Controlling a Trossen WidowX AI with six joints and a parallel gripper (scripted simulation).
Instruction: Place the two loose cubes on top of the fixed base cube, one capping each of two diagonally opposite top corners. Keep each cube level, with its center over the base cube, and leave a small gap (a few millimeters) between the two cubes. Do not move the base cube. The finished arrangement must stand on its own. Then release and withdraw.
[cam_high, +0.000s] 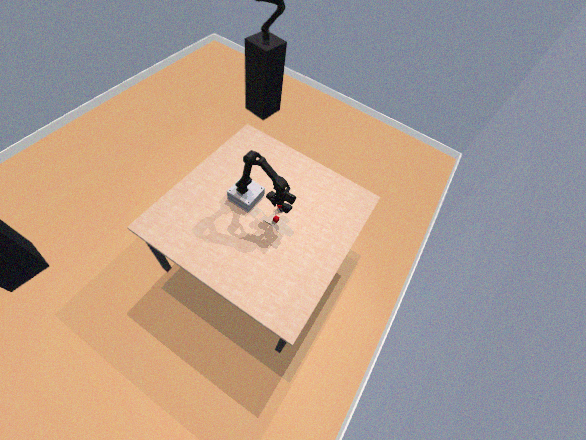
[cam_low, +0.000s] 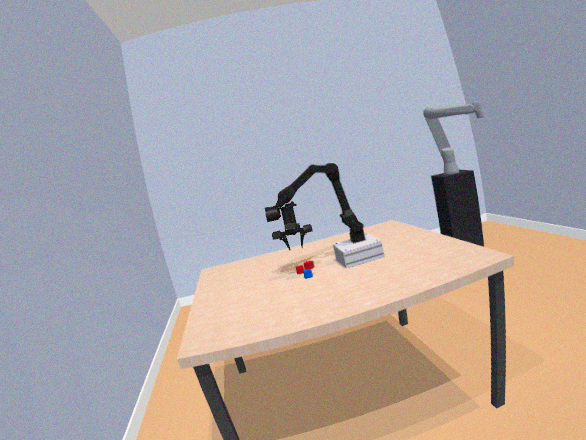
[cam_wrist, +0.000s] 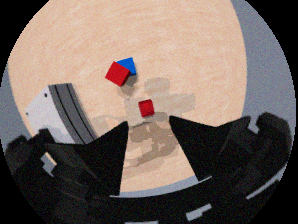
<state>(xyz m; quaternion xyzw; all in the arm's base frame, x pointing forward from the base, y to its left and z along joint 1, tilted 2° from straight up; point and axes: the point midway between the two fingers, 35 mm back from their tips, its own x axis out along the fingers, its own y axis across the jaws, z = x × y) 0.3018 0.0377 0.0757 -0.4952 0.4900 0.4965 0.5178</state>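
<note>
Now: the red cube 20 mm to the right of my gripper tip and 100 mm below it. The rest, counted from my gripper tip: blue cube 30 mm behind, 90 mm to the left, 100 mm below.
</note>
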